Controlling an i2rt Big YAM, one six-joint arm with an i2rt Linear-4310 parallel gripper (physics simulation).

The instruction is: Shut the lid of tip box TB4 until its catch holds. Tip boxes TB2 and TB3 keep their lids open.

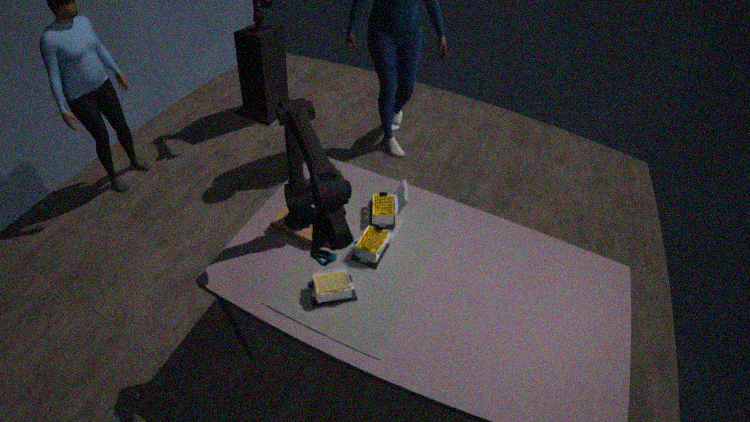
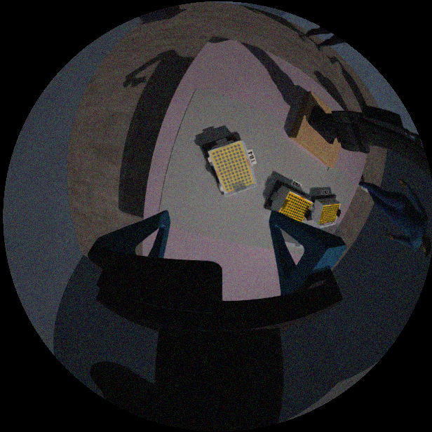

Labels:
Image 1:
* grey mat: 367, 324
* tip box: 349, 295
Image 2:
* my gripper: 219, 215
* grey mat: 190, 193
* tip box: 235, 137

